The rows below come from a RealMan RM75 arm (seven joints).
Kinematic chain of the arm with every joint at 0, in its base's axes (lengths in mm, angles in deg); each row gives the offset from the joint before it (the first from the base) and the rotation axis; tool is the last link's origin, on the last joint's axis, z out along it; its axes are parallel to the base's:
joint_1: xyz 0 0 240.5 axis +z
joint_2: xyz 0 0 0 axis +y
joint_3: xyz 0 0 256 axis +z
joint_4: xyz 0 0 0 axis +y
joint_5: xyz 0 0 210 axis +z
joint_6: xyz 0 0 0 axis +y
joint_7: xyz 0 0 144 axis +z
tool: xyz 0 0 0
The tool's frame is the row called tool.
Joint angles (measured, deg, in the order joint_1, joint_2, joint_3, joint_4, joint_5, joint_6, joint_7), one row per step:
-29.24, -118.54, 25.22, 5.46, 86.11, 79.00, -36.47
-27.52, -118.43, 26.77, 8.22, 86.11, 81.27, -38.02
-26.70, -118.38, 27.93, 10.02, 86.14, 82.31, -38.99
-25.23, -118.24, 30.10, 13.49, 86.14, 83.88, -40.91
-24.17, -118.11, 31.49, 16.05, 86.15, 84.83, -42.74
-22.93, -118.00, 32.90, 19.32, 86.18, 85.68, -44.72
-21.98, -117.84, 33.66, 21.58, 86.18, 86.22, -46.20
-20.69, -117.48, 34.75, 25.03, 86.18, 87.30, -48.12
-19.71, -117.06, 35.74, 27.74, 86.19, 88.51, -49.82
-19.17, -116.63, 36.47, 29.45, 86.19, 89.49, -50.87
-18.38, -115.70, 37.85, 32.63, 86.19, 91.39, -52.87
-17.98, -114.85, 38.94, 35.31, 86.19, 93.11, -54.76
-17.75, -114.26, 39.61, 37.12, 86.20, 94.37, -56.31
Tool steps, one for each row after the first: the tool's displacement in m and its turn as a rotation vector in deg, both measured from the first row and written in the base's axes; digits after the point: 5 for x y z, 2 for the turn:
-0.00436, -0.00643, 0.00888, 0.09, 0.31, -1.45
-0.00584, -0.00905, 0.01355, -0.12, 0.81, -2.44
-0.00840, -0.01311, 0.02240, -0.62, 1.90, -4.09
-0.01023, -0.01571, 0.02914, -1.14, 2.42, -4.92
-0.01218, -0.01805, 0.03767, -1.48, 3.36, -5.79
-0.01422, -0.01996, 0.04454, -1.60, 3.94, -6.12
-0.01573, -0.02244, 0.05578, -1.66, 5.09, -7.14
-0.01569, -0.02489, 0.06489, -2.02, 5.88, -8.30
-0.01492, -0.02633, 0.07128, -2.38, 6.50, -9.37
-0.01207, -0.02825, 0.08341, -3.22, 7.75, -11.62
-0.00787, -0.02902, 0.09363, -4.15, 8.70, -13.76
-0.00457, -0.02974, 0.10045, -4.99, 9.15, -15.15

